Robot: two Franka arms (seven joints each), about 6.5 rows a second.
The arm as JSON. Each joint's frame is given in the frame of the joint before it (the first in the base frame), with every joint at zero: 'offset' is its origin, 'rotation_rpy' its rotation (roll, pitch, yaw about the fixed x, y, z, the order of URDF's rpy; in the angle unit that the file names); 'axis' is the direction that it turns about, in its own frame. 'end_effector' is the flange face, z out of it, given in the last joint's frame.
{
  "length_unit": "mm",
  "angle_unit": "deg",
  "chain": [
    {
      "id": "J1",
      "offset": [
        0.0,
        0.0,
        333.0
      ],
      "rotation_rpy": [
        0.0,
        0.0,
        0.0
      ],
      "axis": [
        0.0,
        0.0,
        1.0
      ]
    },
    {
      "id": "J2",
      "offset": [
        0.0,
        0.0,
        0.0
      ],
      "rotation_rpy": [
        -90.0,
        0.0,
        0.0
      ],
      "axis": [
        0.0,
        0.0,
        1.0
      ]
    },
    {
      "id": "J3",
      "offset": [
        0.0,
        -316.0,
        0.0
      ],
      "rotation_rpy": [
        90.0,
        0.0,
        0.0
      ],
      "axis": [
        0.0,
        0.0,
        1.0
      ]
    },
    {
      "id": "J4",
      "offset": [
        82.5,
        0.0,
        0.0
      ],
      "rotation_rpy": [
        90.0,
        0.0,
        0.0
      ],
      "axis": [
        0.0,
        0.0,
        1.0
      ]
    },
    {
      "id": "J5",
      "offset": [
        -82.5,
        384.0,
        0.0
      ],
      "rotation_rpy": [
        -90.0,
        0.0,
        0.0
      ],
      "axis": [
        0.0,
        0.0,
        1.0
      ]
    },
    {
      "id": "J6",
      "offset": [
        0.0,
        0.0,
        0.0
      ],
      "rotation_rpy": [
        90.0,
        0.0,
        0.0
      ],
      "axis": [
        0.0,
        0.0,
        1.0
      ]
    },
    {
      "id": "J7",
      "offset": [
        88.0,
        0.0,
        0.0
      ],
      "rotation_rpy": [
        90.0,
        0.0,
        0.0
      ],
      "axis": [
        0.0,
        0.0,
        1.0
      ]
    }
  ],
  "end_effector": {
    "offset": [
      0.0,
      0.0,
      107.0
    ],
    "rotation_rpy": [
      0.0,
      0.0,
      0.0
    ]
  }
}
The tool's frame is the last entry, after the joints.
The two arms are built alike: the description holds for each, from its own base.
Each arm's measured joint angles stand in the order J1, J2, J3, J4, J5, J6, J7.
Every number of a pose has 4 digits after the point.
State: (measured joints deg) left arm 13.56 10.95 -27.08 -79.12 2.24 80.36 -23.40; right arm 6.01 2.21 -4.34 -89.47 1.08 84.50 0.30
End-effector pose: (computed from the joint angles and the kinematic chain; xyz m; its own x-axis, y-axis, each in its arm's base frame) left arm 0.5794 -0.1061 0.6001 0.9723 0.1752 -0.1549 0.1749 -0.9845 -0.0153; right arm 0.5545 0.0191 0.5997 0.9918 0.0252 -0.1249 0.0235 -0.9996 -0.0153
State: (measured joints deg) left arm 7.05 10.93 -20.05 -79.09 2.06 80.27 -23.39; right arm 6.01 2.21 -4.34 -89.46 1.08 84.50 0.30
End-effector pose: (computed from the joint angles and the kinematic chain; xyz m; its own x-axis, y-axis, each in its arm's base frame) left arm 0.5809 -0.1086 0.5956 0.9702 0.1847 -0.1567 0.1813 -0.9828 -0.0361; right arm 0.5545 0.0191 0.5998 0.9919 0.0252 -0.1248 0.0235 -0.9996 -0.0153
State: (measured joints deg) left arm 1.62 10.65 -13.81 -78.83 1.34 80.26 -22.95; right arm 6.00 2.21 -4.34 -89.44 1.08 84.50 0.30
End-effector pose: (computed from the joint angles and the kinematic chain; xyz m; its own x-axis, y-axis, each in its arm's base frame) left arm 0.5812 -0.1083 0.5973 0.9701 0.1903 -0.1508 0.1861 -0.9817 -0.0413; right arm 0.5545 0.0190 0.5999 0.9919 0.0250 -0.1244 0.0233 -0.9996 -0.0153
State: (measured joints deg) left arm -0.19 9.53 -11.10 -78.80 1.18 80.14 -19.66; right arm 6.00 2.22 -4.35 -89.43 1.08 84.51 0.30
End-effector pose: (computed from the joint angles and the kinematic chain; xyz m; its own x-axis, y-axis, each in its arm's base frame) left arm 0.5773 -0.1022 0.6078 0.9795 0.1491 -0.1351 0.1455 -0.9887 -0.0363; right arm 0.5546 0.0190 0.5999 0.9919 0.0248 -0.1243 0.0231 -0.9996 -0.0153
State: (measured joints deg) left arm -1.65 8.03 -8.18 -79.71 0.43 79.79 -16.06; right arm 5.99 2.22 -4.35 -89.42 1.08 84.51 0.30
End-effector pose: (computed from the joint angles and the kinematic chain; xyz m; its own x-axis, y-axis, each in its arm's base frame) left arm 0.5710 -0.0915 0.6146 0.9847 0.1101 -0.1350 0.1076 -0.9939 -0.0260; right arm 0.5546 0.0189 0.6000 0.9920 0.0247 -0.1241 0.0229 -0.9996 -0.0153
